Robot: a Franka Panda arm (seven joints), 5 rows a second.
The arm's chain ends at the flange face. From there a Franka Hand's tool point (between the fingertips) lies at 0.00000 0.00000 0.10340 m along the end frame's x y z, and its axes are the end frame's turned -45 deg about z.
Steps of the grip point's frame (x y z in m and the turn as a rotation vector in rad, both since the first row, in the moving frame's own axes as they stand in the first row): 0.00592 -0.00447 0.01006 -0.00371 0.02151 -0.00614; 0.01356 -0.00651 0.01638 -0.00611 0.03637 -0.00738; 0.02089 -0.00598 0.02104 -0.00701 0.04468 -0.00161; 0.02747 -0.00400 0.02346 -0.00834 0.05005 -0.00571
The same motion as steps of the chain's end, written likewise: -0.00081 -0.00604 0.01008 0.01259 0.01783 -0.00614; 0.00189 -0.01197 0.01645 0.02140 0.03004 -0.00738; 0.00677 -0.01624 0.02115 0.02664 0.03655 -0.00161; 0.01234 -0.01919 0.02359 0.02949 0.04129 -0.00571
